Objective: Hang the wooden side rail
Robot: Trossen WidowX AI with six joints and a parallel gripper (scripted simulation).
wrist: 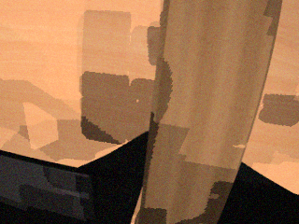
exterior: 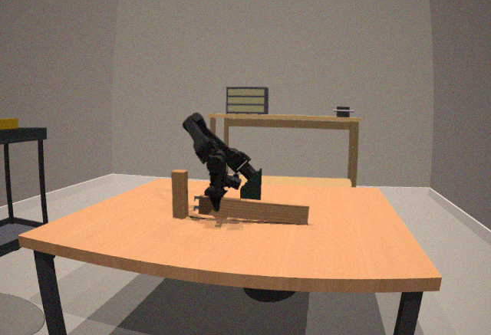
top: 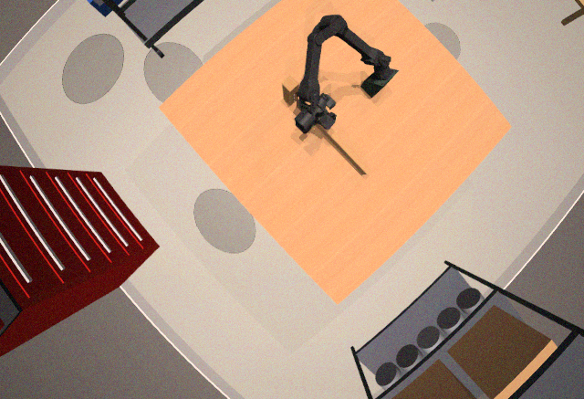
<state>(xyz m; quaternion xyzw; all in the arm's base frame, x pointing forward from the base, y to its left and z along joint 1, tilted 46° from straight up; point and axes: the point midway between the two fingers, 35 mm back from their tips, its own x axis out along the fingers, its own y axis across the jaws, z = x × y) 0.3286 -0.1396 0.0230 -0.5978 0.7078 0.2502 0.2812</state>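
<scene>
Now: gripper tip 15 cm to the left of the headboard post, 5 cm below it and 1 cm past it.
</scene>
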